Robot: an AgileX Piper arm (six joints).
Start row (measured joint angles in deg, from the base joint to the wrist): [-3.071, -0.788, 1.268, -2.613, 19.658, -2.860]
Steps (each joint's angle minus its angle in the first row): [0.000, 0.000, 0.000, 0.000, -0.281, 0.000]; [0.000, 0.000, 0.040, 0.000, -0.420, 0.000]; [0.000, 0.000, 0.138, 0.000, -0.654, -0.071]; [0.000, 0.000, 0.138, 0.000, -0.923, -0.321]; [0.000, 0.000, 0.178, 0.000, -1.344, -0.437]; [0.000, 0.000, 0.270, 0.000, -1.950, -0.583]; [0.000, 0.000, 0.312, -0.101, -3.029, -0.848]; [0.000, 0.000, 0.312, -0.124, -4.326, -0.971]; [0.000, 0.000, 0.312, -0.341, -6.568, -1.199]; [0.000, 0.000, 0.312, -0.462, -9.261, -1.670]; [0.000, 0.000, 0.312, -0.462, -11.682, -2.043]
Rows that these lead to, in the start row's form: [-3.071, -0.788, 1.268, -2.613, 19.377, -2.860]; [-3.071, -0.788, 1.308, -2.613, 19.238, -2.860]; [-3.071, -0.788, 1.406, -2.613, 19.004, -2.931]; [-3.071, -0.788, 1.406, -2.613, 18.735, -3.181]; [-3.071, -0.788, 1.446, -2.613, 18.314, -3.297]; [-3.071, -0.788, 1.538, -2.613, 17.708, -3.443]; [-3.071, -0.788, 1.580, -2.714, 16.629, -3.708]; [-3.071, -0.788, 1.580, -2.737, 15.332, -3.831]; [-3.071, -0.788, 1.580, -2.954, 13.090, -4.059]; [-3.071, -0.788, 1.580, -3.075, 10.397, -4.530]; [-3.071, -0.788, 1.580, -3.075, 7.976, -4.903]
